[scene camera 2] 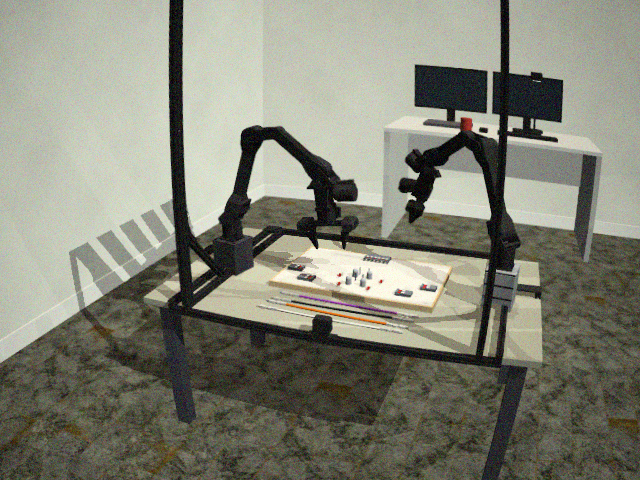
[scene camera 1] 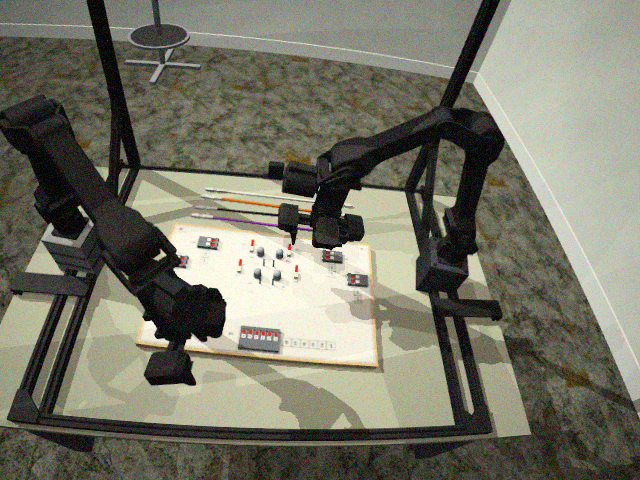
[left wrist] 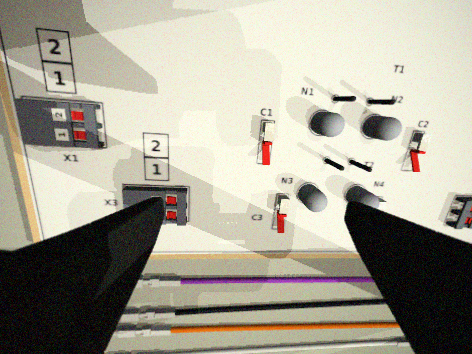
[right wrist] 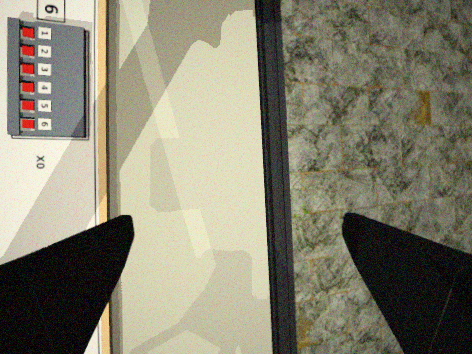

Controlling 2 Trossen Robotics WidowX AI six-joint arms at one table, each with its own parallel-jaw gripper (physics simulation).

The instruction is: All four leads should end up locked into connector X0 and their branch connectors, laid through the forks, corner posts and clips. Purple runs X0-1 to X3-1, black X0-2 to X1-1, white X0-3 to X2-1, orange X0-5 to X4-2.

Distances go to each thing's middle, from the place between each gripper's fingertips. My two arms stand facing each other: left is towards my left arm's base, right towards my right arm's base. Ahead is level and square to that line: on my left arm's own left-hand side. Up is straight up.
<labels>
My left hand is 3 cm short of the post N1 (left wrist: 330,124), 7 cm to the left of it and 9 cm above it. Also, from my left hand: black lead (left wrist: 151,313) (19 cm behind, 9 cm to the right, 11 cm below); then wiring board (scene camera 1: 322,321) (6 cm ahead, 10 cm to the right, 10 cm below); then post N2 (left wrist: 385,128) (3 cm ahead, 12 cm to the right, 9 cm below).
I see the wiring board 240 mm behind my right hand, 110 mm to the left of it and 150 mm below it. Also, from my right hand: post N1 (270 mm behind, 140 mm to the left, 130 mm below); black lead (490 mm behind, 120 mm to the left, 150 mm below); post N2 (270 mm behind, 90 mm to the left, 130 mm below).
</labels>
